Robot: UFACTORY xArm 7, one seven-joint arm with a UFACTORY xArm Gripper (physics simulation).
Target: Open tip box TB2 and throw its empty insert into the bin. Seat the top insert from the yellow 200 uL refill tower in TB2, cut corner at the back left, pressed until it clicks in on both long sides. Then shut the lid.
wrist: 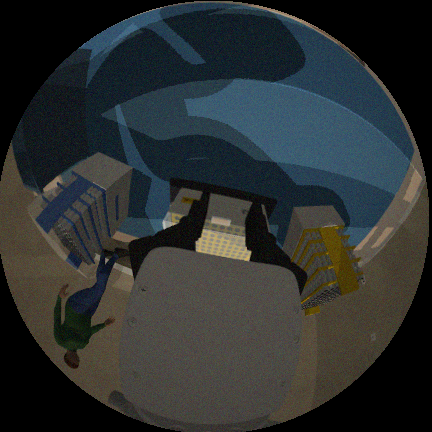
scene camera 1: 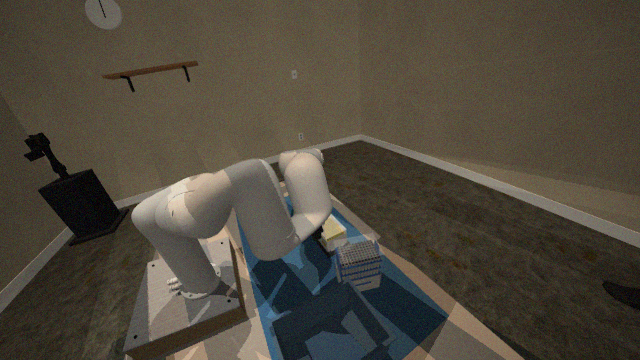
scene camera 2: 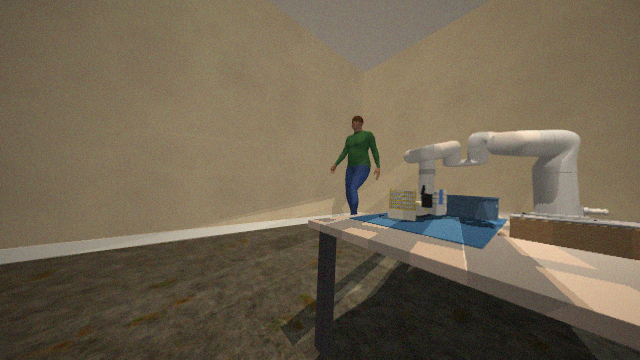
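Observation:
Tip box TB2 (scene camera 1: 333, 244) (wrist: 179, 210) stands on the blue mat with its dark lid (wrist: 220, 191) swung open behind it. A yellow insert (scene camera 1: 333, 228) (wrist: 224, 244) lies in the box top. My gripper (wrist: 228, 205) (scene camera 2: 426, 201) is right above the box, fingers partly open, one on each side of the insert's middle, with nothing between them. In scene camera 1 the arm hides the fingers. The yellow refill tower (wrist: 327, 257) (scene camera 2: 402, 199) stands to one side of the box, and the blue refill tower (scene camera 1: 358, 263) (wrist: 82, 209) to the other.
The blue bin (scene camera 2: 472, 207) stands on the mat (scene camera 1: 390, 303) (scene camera 2: 443, 226) behind the arm. A person (scene camera 2: 357, 161) (wrist: 76, 318) in a green top walks on the floor beyond the table's far edge. The robot base (scene camera 1: 186, 286) sits at the left.

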